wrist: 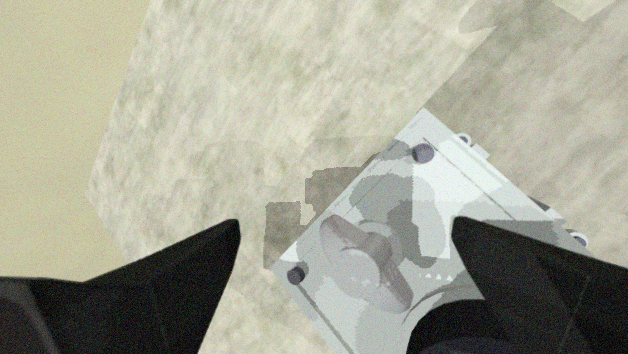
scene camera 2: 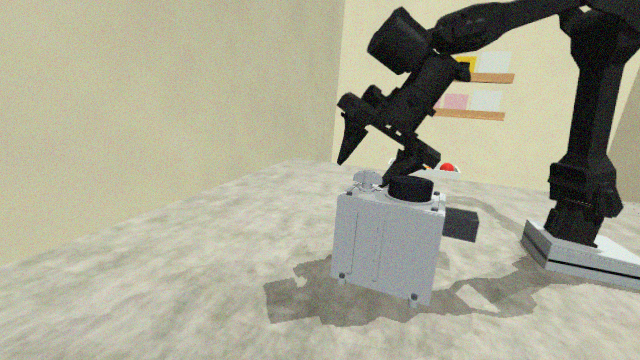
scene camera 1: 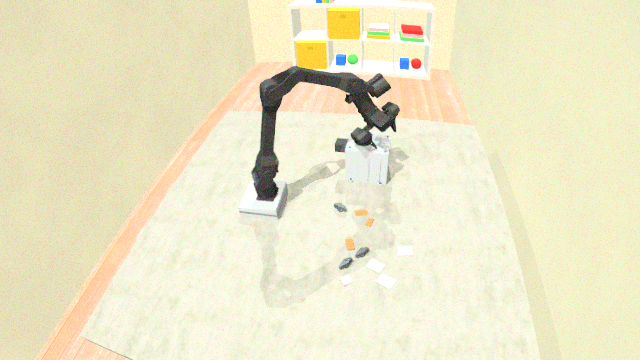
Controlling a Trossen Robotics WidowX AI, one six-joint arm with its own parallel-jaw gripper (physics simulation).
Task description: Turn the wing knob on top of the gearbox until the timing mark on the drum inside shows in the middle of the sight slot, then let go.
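Frame: origin at the arm's base, x ahead, y left, z up, level; metres.
Seen in the pictures: gripper, between the fingertips: [wrist: 345,228] [scene camera 2: 359,175] [scene camera 1: 386,140]; arm's base, origin of its link: [scene camera 2: 568,236] [scene camera 1: 267,194].
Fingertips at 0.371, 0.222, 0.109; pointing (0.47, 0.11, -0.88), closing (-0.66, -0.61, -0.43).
Observation:
Offsets run from my fingertips to a thing's top centre, as dx, dy, dz. "pt": to the spot under its first point. Level surfaces: height alone.
The light grey gearbox {-0.082, +0.006, +0.015} [scene camera 1: 367,167] [scene camera 2: 387,245] [wrist: 465,175] stands upright. Its pale wing knob {-0.015, +0.005, +0.011} [scene camera 2: 367,179] [wrist: 362,265] sits on top near one corner, with its wings running diagonally in the wrist view. A thick black round cap {pt -0.085, +0.039, +0.001} [scene camera 2: 411,189] [wrist: 450,330] is beside it on the top. My gripper [scene camera 1: 385,138] [scene camera 2: 362,175] [wrist: 345,228] is open and empty, tilted over the knob. One fingertip is low between knob and cap; the other is higher, out past the knob's far side. The sight slot and the timing mark cannot be made out.
A dark block {pt -0.156, -0.012, -0.034} [scene camera 1: 341,145] [scene camera 2: 461,225] sticks out of the gearbox's side towards the arm's base [scene camera 1: 260,206]. Loose orange pieces {-0.071, -0.346, -0.150} [scene camera 1: 349,244], grey pieces {-0.029, -0.379, -0.129} [scene camera 1: 362,252] and white pieces {+0.053, -0.461, -0.154} [scene camera 1: 386,281] lie on the mat {dz -0.157} [scene camera 1: 200,250]. A white shelf unit [scene camera 1: 296,21] stands at the back.

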